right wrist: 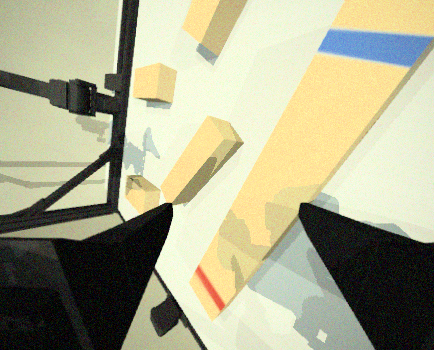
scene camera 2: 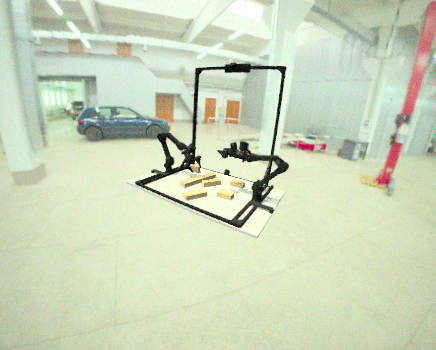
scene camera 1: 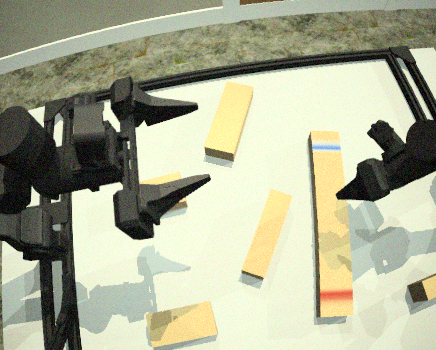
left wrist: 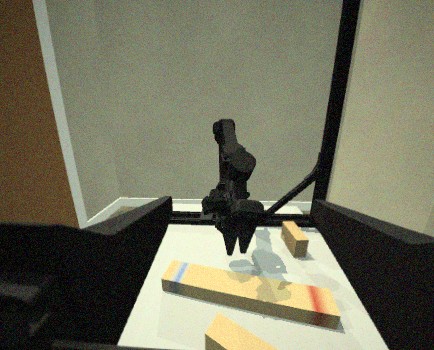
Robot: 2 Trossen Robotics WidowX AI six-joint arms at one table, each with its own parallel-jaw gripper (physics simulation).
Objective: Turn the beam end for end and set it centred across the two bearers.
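Where they show: left gripper, fingertip midpoint: [scene camera 2: 220, 149] [scene camera 1: 203, 139] [left wrist: 241, 204]; right gripper, fingertip midpoint: [right wrist: 235, 208] [scene camera 2: 197, 170] [scene camera 1: 346, 193] [left wrist: 235, 254]; left arm's base, link origin: [right wrist: 117, 106] [scene camera 2: 256, 199] [scene camera 1: 54, 246]; right arm's base, link origin: [scene camera 2: 168, 171].
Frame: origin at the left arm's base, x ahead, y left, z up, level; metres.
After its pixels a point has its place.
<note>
The long beam [scene camera 1: 330, 225] @[x 0.561, y -0.058, z 0.019 m] [scene camera 2: 198, 180] @[x 0.547, y 0.000, z 0.009 m] [left wrist: 240, 289] @[x 0.557, y -0.034, z 0.019 m] [right wrist: 300, 145] @[x 0.585, y 0.029, z 0.019 m] lies flat on the table. In scene camera 1 its blue band is at the upper end and its red band at the lower end. My right gripper [scene camera 1: 354, 163] [left wrist: 235, 254] @[x 0.583, y -0.022, z 0.090 m] [right wrist: 235, 208] @[x 0.583, y -0.022, z 0.090 m] is open and empty above the beam, near its long side. My left gripper [scene camera 1: 203, 141] @[x 0.351, y -0.001, z 0.324 m] is open and empty, raised well to the left of the beam in scene camera 1. Plain blocks [scene camera 1: 230, 117] @[x 0.416, y 0.215, z 0.019 m] [scene camera 1: 266, 235] @[x 0.434, y -0.052, z 0.025 m] [scene camera 1: 185, 324] @[x 0.260, y -0.189, z 0.019 m] lie apart from the beam; I cannot tell which two are the bearers.
Another block [scene camera 1: 181, 204] @[x 0.285, y 0.045, z 0.003 m] is partly hidden under my left gripper in scene camera 1. One more block [scene camera 1: 429, 289] @[x 0.717, y -0.231, z 0.044 m] [left wrist: 294, 239] @[x 0.718, y -0.211, z 0.038 m] lies on the beam's other side, at the right picture edge of scene camera 1. A black frame [scene camera 1: 270, 64] @[x 0.544, y 0.364, z 0.001 m] [scene camera 2: 195, 110] @[x 0.881, y -0.354, z 0.594 m] borders the table and rises over it.
</note>
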